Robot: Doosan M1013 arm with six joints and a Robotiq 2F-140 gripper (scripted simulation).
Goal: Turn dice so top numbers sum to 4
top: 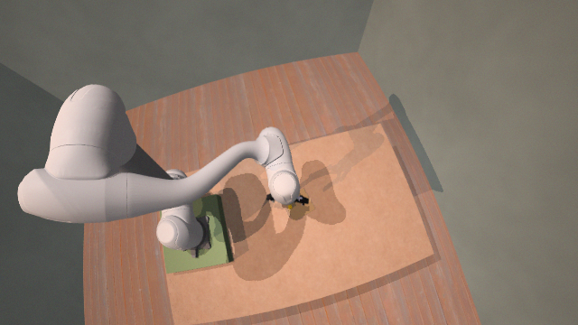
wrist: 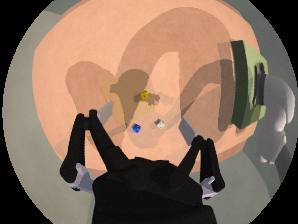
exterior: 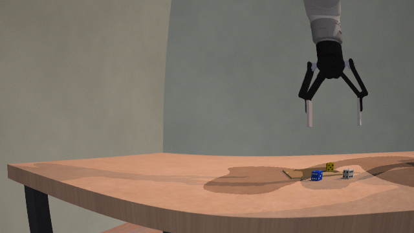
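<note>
Right now the white die is 12 cm below my hand, 8 cm to the left of it and 4 cm behind it. From my hand the other things lie so: yellow die 11 cm below, 2 cm to the right, 1 cm ahead; then tan mat 12 cm below, 6 cm ahead, 1 cm to the right; then blue die 12 cm below, 9 cm to the left, 4 cm ahead.
</note>
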